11 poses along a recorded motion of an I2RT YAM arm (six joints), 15 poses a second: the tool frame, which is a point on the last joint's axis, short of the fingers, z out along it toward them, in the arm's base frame.
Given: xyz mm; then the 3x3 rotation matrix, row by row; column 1 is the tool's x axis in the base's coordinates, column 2 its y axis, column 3 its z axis. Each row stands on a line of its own.
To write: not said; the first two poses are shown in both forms.
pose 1, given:
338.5 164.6 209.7
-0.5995 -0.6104 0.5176
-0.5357 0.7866 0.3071
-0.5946 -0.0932 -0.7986
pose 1, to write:
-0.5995 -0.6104 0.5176 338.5
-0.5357 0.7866 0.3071 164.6
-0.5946 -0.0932 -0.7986 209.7
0 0 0 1

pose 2, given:
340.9 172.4 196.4
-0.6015 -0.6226 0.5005
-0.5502 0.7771 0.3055
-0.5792 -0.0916 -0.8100
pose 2, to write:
-0.6015 -0.6226 0.5005 340.9
-0.5502 0.7771 0.3055 172.4
-0.5792 -0.0916 -0.8100 196.4
0 0 0 1

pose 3, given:
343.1 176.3 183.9
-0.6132 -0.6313 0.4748
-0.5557 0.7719 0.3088
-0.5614 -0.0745 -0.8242
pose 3, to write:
-0.6132 -0.6313 0.4748 343.1
-0.5557 0.7719 0.3088 176.3
-0.5614 -0.0745 -0.8242 183.9
0 0 0 1

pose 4, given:
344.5 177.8 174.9
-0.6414 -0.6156 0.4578
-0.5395 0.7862 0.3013
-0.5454 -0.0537 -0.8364
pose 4, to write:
-0.6414 -0.6156 0.4578 344.5
-0.5395 0.7862 0.3013 177.8
-0.5454 -0.0537 -0.8364 174.9
0 0 0 1

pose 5, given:
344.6 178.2 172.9
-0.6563 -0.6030 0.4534
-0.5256 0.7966 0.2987
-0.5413 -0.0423 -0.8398
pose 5, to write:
-0.6563 -0.6030 0.4534 344.6
-0.5256 0.7966 0.2987 178.2
-0.5413 -0.0423 -0.8398 172.9
0 0 0 1

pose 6, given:
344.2 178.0 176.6
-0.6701 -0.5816 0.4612
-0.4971 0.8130 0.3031
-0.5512 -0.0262 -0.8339
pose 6, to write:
-0.6701 -0.5816 0.4612 344.2
-0.4971 0.8130 0.3031 178.0
-0.5512 -0.0262 -0.8339 176.6
0 0 0 1

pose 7, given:
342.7 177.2 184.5
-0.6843 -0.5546 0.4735
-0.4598 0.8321 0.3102
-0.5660 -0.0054 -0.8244
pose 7, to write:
-0.6843 -0.5546 0.4735 342.7
-0.4598 0.8321 0.3102 177.2
-0.5660 -0.0054 -0.8244 184.5
0 0 0 1

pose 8, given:
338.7 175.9 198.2
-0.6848 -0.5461 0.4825
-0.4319 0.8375 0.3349
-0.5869 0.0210 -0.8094
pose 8, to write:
-0.6848 -0.5461 0.4825 338.7
-0.4319 0.8375 0.3349 175.9
-0.5869 0.0210 -0.8094 198.2
0 0 0 1

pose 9, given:
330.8 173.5 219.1
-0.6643 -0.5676 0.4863
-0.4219 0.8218 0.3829
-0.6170 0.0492 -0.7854
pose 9, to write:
-0.6643 -0.5676 0.4863 330.8
-0.4219 0.8218 0.3829 173.5
-0.6170 0.0492 -0.7854 219.1
0 0 0 1

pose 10, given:
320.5 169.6 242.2
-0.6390 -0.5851 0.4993
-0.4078 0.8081 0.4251
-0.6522 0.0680 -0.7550
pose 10, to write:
-0.6390 -0.5851 0.4993 320.5
-0.4078 0.8081 0.4251 169.6
-0.6522 0.0680 -0.7550 242.2
0 0 0 1

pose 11, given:
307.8 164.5 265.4
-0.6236 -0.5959 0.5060
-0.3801 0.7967 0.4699
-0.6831 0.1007 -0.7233
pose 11, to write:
-0.6236 -0.5959 0.5060 307.8
-0.3801 0.7967 0.4699 164.5
-0.6831 0.1007 -0.7233 265.4
0 0 0 1

